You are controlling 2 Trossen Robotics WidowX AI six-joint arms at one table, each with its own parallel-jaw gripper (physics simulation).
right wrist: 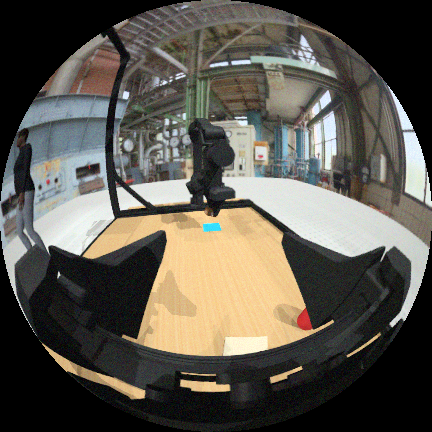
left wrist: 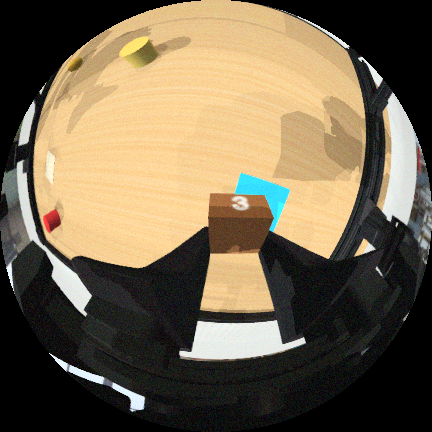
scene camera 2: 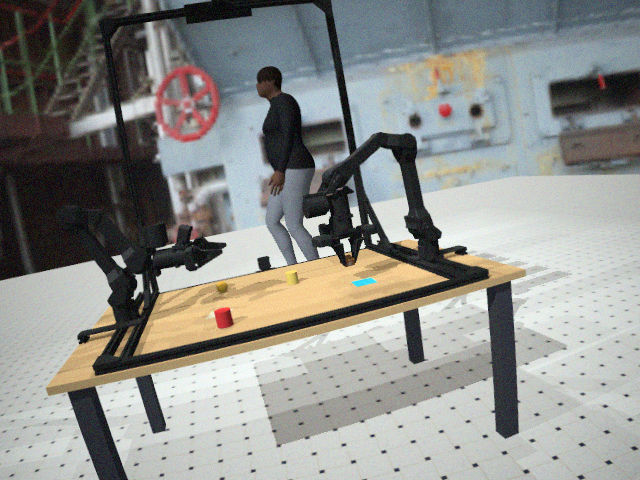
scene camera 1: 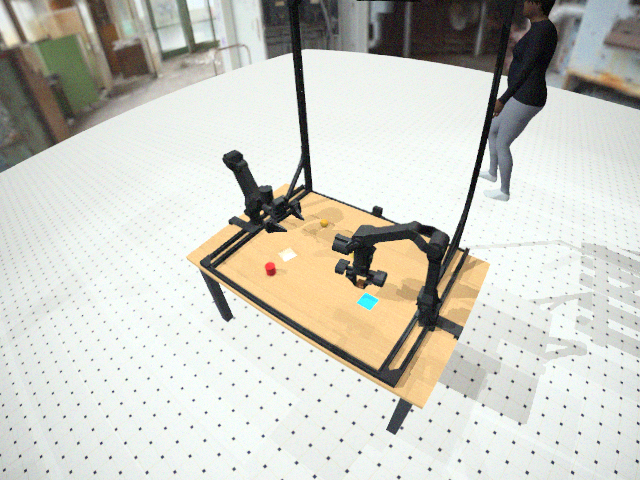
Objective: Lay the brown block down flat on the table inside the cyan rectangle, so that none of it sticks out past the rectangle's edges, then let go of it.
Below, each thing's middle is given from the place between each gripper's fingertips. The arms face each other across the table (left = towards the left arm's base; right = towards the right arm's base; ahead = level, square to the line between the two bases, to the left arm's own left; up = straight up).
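Scene:
From my left hand: cyan rectangle [left wrist: 276, 195], 40 mm to the left, 60 mm below, 10 mm behind; yellow cylinder [left wrist: 140, 51], 160 mm to the right, 50 mm below, 180 mm behind; pale square pad [right wrist: 232, 345], 60 mm below, 400 mm to the right.
From my right hand: pale square pad, 5 cm to the right, 18 cm below, 3 cm ahead; yellow cylinder, 16 cm below, 19 cm to the left, 15 cm behind; cyan rectangle, 38 cm to the left, 18 cm below, 2 cm ahead.

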